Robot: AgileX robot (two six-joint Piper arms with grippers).
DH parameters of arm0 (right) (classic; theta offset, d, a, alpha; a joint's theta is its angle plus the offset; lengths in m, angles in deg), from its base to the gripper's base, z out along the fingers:
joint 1: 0 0.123 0 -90
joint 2: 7.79 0 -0.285 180
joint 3: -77.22 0 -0.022 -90
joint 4: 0 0.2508 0 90
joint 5: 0 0 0.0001 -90
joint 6: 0 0.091 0 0
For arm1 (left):
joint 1: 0 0.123 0 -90
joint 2: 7.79 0 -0.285 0
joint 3: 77.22 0 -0.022 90
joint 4: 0 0.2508 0 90
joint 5: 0 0 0.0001 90
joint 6: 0 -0.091 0 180
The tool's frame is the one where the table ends.
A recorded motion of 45 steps. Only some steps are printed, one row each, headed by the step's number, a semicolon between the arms.
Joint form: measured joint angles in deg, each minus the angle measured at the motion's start. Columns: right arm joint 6, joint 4, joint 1, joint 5, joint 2, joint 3; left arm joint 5, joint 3, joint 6, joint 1, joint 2, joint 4.
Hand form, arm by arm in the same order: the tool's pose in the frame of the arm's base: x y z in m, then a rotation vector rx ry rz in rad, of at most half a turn. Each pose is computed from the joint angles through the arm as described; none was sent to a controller.
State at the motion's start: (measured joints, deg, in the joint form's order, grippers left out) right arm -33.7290 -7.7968 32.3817 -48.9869 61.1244 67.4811; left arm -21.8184 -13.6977 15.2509 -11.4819 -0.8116 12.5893
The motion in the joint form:
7: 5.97 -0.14 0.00 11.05 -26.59 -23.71; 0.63 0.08 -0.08 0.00 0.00 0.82
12: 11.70 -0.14 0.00 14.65 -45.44 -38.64; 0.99 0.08 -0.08 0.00 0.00 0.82
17: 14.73 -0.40 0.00 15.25 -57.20 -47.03; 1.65 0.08 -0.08 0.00 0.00 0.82
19: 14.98 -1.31 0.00 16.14 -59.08 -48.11; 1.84 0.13 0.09 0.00 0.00 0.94
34: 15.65 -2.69 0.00 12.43 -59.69 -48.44; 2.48 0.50 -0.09 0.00 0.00 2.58
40: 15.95 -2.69 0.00 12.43 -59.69 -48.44; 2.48 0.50 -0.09 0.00 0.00 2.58
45: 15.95 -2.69 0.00 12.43 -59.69 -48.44; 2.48 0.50 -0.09 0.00 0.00 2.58
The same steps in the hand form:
7: 0.0972 0.0525 0.3617 -1.0377 1.6861 -0.1029; 0.0378 0.0001 0.2597 0.0575 1.5927 -0.1252
12: 0.0522 0.0247 0.3105 -0.8904 1.6195 -0.0260; 0.0378 0.0000 0.2603 0.0584 1.5866 -0.1266
17: 0.0334 0.0126 0.2744 -0.8148 1.5811 0.0120; 0.0377 -0.0002 0.2613 0.0599 1.5753 -0.1291
19: 0.0313 0.0106 0.2711 -0.8029 1.5529 0.0010; 0.0378 -0.0002 0.2613 0.0591 1.5728 -0.1300
34: 0.0304 0.0076 0.2642 -0.8196 1.6083 -0.0254; 0.0386 0.0002 0.2604 0.0776 1.5648 -0.1009
40: 0.0304 0.0076 0.2642 -0.8154 1.6104 -0.0217; 0.0386 0.0002 0.2604 0.0776 1.5648 -0.1009
45: 0.0304 0.0076 0.2642 -0.8154 1.6104 -0.0217; 0.0386 0.0002 0.2604 0.0776 1.5648 -0.1009

